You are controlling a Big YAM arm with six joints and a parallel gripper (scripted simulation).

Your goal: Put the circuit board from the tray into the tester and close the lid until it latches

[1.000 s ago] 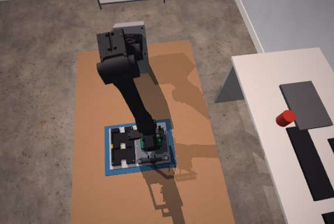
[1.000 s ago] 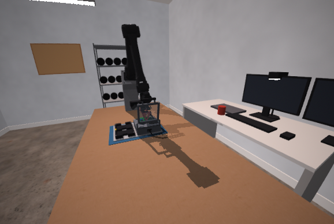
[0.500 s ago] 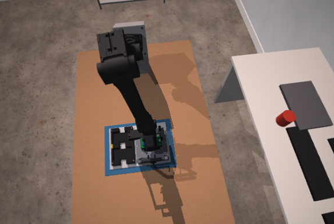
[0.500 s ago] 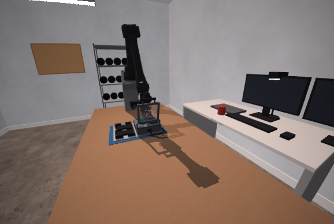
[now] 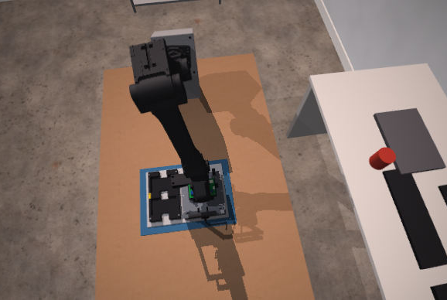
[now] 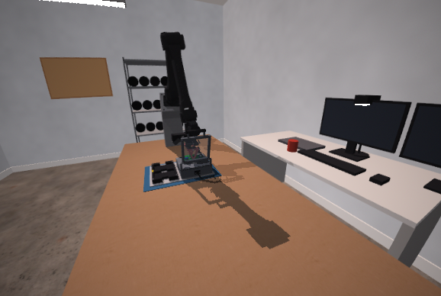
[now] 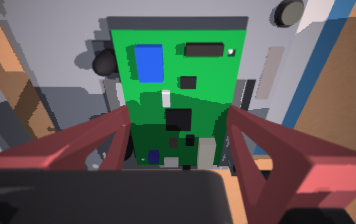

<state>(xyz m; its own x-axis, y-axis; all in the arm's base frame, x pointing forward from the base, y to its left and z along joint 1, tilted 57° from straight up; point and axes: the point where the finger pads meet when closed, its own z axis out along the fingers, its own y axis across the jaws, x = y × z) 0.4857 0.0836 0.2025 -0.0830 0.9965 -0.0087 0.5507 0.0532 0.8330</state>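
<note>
Right now my hand is right at the green circuit board. From my hand the other things lie so: clear lid: 12 cm ahead, 10 cm above, 2 cm to the left.
</note>
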